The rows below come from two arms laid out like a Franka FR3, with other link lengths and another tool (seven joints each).
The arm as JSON. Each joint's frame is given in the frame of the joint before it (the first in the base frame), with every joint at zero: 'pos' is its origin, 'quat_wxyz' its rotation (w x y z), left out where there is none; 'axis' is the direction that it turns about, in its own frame. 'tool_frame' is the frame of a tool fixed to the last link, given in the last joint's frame.
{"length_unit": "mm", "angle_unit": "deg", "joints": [
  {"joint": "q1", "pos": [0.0, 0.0, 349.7], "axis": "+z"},
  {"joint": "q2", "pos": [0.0, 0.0, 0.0], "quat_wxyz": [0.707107, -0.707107, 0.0, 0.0], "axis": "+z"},
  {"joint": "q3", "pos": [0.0, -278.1, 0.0], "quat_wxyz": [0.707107, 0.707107, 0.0, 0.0], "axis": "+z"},
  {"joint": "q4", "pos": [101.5, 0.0, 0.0], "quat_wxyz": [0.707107, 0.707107, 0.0, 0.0], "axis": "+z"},
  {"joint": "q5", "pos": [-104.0, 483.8, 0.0], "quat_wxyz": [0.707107, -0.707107, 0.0, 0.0], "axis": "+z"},
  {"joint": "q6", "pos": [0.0, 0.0, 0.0], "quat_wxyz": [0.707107, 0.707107, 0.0, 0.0], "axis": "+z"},
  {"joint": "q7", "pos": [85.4, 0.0, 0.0], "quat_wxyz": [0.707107, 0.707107, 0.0, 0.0], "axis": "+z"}
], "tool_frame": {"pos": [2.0, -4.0, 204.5], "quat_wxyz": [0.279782, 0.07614, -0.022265, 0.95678]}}
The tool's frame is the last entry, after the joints.
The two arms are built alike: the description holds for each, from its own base.
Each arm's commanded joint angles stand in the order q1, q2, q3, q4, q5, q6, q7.
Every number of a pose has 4 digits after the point. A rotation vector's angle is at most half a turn.
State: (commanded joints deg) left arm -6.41 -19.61 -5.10 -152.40 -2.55 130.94 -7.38; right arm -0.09 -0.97 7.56 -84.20 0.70 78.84 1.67
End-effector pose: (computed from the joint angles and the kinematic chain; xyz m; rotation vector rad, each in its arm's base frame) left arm 0.4991 -0.0941 0.1856 -0.7917 2.9129 0.0802; right arm 0.6303 0.0898 0.5791 -1.0043 2.8932 0.1187
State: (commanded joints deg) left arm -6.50 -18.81 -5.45 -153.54 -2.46 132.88 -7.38; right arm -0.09 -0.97 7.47 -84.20 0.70 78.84 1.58
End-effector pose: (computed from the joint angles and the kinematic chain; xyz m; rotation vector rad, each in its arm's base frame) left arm 0.4940 -0.0960 0.1712 -0.7797 2.9146 0.0835; right arm 0.6304 0.0888 0.5791 -1.0042 2.8931 0.1190
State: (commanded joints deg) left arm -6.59 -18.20 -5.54 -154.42 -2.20 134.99 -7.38; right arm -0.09 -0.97 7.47 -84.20 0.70 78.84 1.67
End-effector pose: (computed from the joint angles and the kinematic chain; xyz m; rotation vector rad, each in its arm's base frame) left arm 0.4922 -0.0965 0.1613 -0.7688 2.9058 0.0805; right arm 0.6304 0.0888 0.5791 -1.0020 2.8939 0.1187
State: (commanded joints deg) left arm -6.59 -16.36 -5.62 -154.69 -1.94 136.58 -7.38; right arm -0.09 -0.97 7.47 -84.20 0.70 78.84 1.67
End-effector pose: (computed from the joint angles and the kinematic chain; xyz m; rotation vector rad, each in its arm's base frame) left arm 0.4893 -0.0965 0.1452 -0.7631 2.9147 0.0880; right arm 0.6304 0.0888 0.5791 -1.0020 2.8939 0.1187
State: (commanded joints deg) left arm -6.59 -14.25 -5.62 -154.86 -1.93 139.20 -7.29; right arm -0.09 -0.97 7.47 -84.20 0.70 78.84 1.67
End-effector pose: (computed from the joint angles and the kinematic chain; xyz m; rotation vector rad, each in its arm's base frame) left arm 0.4893 -0.0969 0.1292 -0.7600 2.9111 0.0806; right arm 0.6304 0.0888 0.5791 -1.0020 2.8939 0.1187
